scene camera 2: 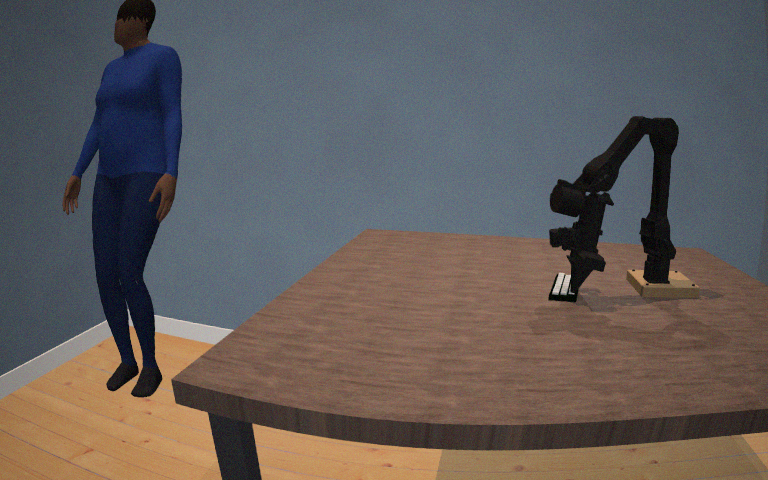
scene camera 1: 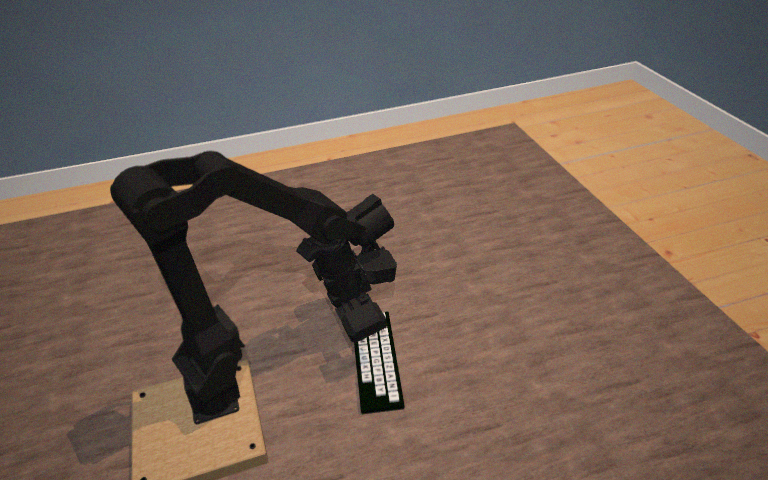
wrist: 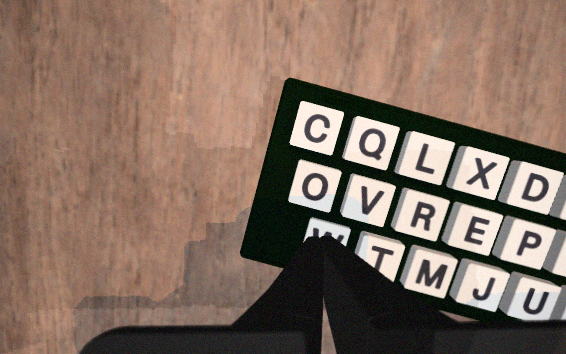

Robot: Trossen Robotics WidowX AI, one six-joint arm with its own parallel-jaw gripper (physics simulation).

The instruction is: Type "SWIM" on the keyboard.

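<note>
A dark green keyboard with white letter keys lies on the table. My gripper is shut and empty, its tips together over the lower half of the W key in the wrist view. The tips look at or very close to that key; I cannot tell whether it is pressed down. The M key is two keys to the right of W. In scene camera 1, the S key and the I key show, while the gripper body hides W.
The T key stands right beside the fingertips, and the O key is above W. The arm's wooden base plate is on the brown table. A person in blue is beyond the table.
</note>
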